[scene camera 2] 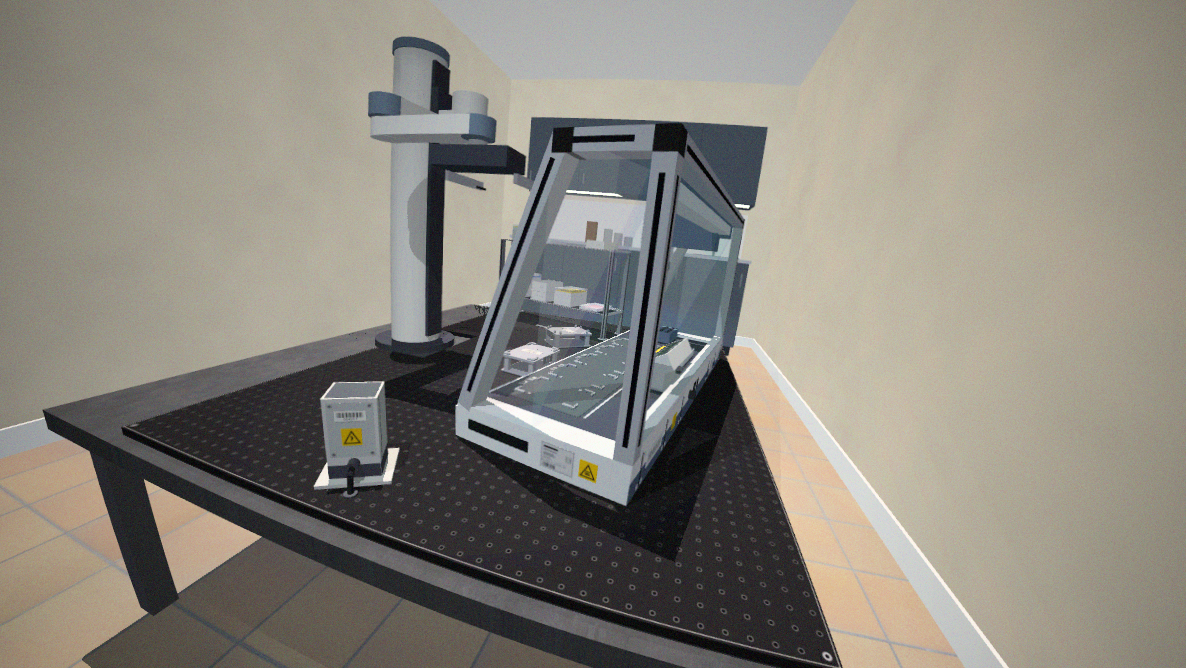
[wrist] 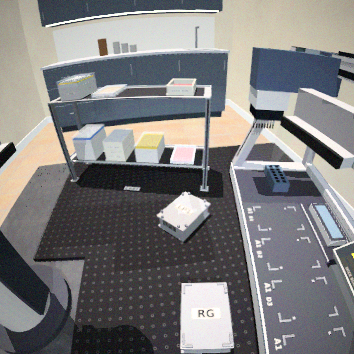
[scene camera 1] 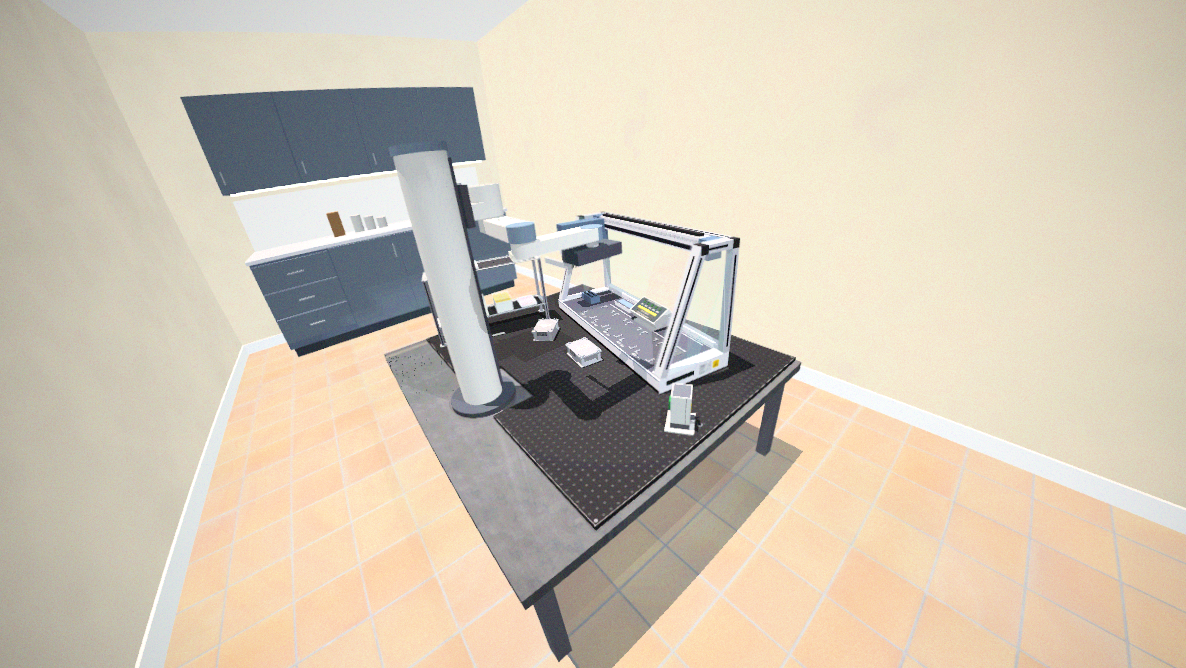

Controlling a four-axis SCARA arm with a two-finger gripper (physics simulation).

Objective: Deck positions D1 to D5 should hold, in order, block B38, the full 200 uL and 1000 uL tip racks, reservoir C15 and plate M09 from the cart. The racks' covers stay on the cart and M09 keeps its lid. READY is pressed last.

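Note:
My gripper (wrist: 146,111) is open and empty, its fingers at the left and right of the wrist view. The cart (wrist: 206,140) (scene camera 1: 543,286) stands beyond them. Its upper shelf bears a yellow-rimmed box (wrist: 76,87), a flat pale plate (wrist: 110,90) and a low box with red inside (wrist: 181,87). Its lower shelf bears a blue-rimmed box (wrist: 90,143), a grey box (wrist: 118,145), a yellow-topped box (wrist: 150,147) and a pink-topped plate (wrist: 183,154). Their labels are unreadable. On the deck (wrist: 295,250), D1 to D3 show bare corner brackets. The panel (wrist: 347,267) (scene camera 1: 649,311) is partly cut off in the wrist view.
Stand LP1 (wrist: 184,215) (scene camera 1: 545,329) and stand RG (wrist: 206,330) (scene camera 1: 584,351) lie between cart and deck. A dark blue block with holes (wrist: 277,178) sits beneath a pipette head (wrist: 267,102). The enclosure frame (scene camera 2: 655,315) surrounds the deck. A grey box (scene camera 2: 354,427) stands near the table's edge.

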